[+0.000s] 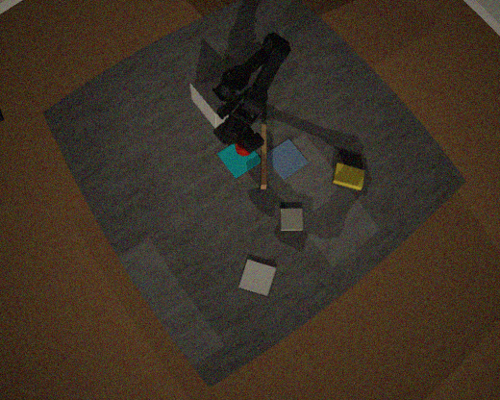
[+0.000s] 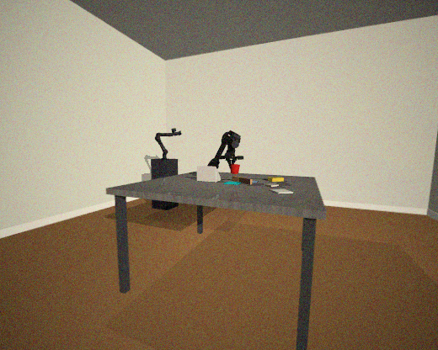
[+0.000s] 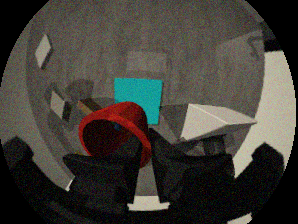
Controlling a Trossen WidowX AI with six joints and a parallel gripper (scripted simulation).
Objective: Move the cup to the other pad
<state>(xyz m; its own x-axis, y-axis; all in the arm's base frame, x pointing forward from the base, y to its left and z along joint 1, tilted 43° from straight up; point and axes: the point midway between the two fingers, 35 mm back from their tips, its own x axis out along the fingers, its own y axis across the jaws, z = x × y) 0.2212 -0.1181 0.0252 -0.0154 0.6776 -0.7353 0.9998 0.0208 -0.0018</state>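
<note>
Right now my gripper tip is 120 mm above the teal pad, 20 mm short of it and 10 mm to the left of it. The rest, counted from my gripper tip: pale blue pad (130 mm to the left, 120 mm below, 120 mm ahead); then wooden bar (100 mm below, 70 mm ahead, 60 mm to the left); then red cup (30 mm ahead).
</note>
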